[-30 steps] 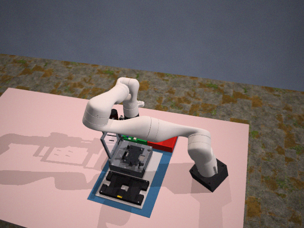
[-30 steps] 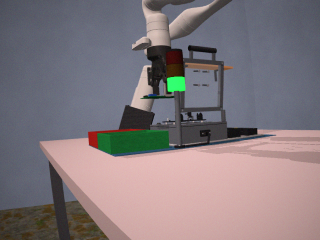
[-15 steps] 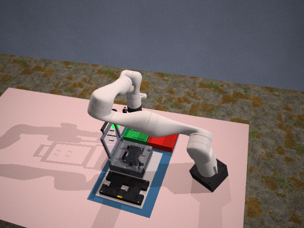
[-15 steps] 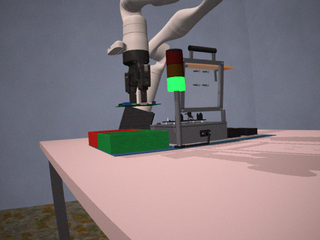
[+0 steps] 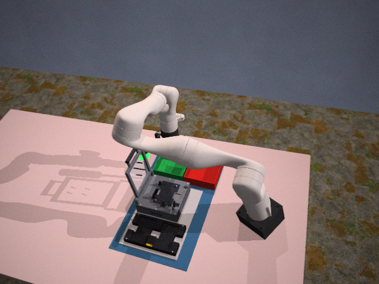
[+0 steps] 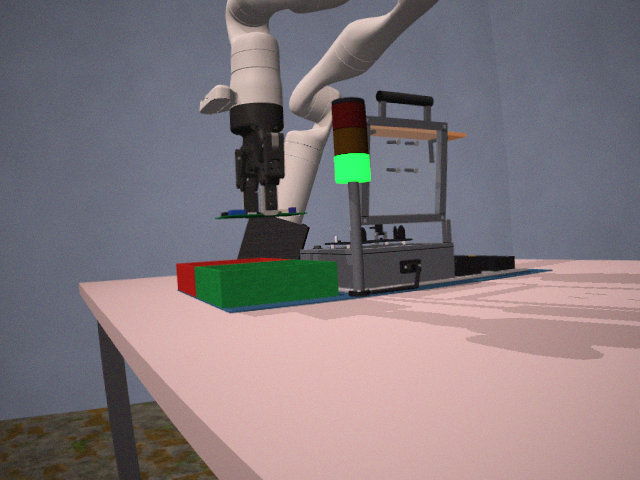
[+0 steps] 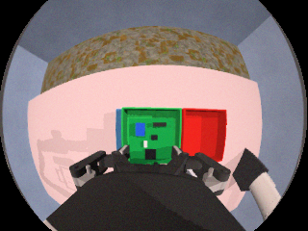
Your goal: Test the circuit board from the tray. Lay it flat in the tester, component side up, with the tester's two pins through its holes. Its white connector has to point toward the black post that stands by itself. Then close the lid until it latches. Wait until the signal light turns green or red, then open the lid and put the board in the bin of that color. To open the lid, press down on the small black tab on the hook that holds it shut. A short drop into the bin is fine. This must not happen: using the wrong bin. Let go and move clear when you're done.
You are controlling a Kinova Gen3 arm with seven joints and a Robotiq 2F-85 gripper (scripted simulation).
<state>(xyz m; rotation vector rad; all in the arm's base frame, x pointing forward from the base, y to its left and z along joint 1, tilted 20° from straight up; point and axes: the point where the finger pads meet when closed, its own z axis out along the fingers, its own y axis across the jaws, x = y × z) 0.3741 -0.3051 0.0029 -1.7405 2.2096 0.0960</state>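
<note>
The green bin is 110 mm below my hand. From my hand the other things lie so: tester lid (180 mm to the left, 110 mm ahead, 60 mm above); then green circuit board (10 mm below); then red bin (150 mm behind, 110 mm below, 30 mm to the left).
</note>
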